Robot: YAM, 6 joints.
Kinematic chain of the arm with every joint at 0, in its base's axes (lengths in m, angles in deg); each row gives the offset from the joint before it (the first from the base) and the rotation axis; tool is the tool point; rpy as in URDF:
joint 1: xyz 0 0 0.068 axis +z
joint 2: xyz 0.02 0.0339 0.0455 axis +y
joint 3: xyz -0.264 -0.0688 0 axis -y
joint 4: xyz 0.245 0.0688 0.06 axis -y
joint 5: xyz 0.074 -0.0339 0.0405 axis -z
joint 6: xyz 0.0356 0 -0.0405 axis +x
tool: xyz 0 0 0 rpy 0 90 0
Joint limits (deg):
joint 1: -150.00..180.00
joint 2: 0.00..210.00
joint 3: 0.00..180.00
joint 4: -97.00..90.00
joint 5: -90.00..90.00
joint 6: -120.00..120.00
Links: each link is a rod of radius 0.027 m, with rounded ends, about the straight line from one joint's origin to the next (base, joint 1, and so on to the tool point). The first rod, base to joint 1, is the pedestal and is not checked.
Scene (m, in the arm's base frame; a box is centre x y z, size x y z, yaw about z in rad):
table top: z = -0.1
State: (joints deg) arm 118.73 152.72 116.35 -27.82 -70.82 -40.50
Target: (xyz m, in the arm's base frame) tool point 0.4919 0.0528 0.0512
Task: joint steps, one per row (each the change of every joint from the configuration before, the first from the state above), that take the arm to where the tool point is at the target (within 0.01 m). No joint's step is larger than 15 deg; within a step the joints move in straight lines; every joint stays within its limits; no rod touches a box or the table.
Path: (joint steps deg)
1: -14.56 -0.50 -1.09 -0.63 0.24 0.00
2: -14.55 -0.50 -1.10 -0.63 0.25 0.00
3: -14.56 -0.50 -1.09 -0.62 0.24 0.00
4: -14.56 -0.50 -1.10 -0.63 0.24 0.00
5: -14.55 -0.50 -1.09 -0.63 0.24 0.00
6: -14.56 -0.50 -1.10 -0.63 0.25 0.00
7: -14.56 -0.50 -1.09 -0.63 0.24 0.00
8: -14.55 -0.50 -1.10 -0.62 0.24 0.00

